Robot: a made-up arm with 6 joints.
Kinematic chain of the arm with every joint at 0, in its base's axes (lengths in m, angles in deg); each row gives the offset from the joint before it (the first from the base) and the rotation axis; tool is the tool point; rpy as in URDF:
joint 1: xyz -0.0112 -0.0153 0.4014 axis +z
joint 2: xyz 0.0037 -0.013 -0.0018 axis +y
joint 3: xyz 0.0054 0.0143 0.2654 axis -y
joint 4: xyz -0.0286 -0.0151 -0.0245 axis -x
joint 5: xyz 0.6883 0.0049 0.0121 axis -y
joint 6: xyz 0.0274 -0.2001 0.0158 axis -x
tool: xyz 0.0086 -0.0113 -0.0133 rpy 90 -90 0
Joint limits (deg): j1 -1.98..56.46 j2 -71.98..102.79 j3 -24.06..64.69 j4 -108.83..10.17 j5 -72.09..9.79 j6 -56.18..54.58
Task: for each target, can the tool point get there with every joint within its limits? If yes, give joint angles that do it. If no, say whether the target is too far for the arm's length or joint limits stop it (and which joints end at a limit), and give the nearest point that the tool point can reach.
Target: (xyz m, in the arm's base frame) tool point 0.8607 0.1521 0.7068
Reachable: yes | joints 23.45 35.88 54.74 -32.70 -31.80 33.01
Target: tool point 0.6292 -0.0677 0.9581
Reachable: yes | joints 12.22 -7.64 27.79 -31.37 -22.42 -12.40
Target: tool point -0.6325 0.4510 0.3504
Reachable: no: joint limits stop it (at a limit: joint 1, joint 2, joint 3, joint 4, joint 5) | nearest point -0.3303 0.0683 -0.0777 | short by 0.649 m
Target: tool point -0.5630 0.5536 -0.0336
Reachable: no: joint limits stop it (at a limit: joint 1, joint 2, joint 3, joint 4, joint 5) | nearest point -0.3343 0.0673 -0.0807 | short by 0.539 m
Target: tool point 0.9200 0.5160 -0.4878
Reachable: no: too far | nearest point 0.6497 0.3618 -0.1956 | short by 0.427 m
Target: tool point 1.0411 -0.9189 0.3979
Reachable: no: too far | nearest point 0.9227 -0.2770 0.3981 | short by 0.653 m
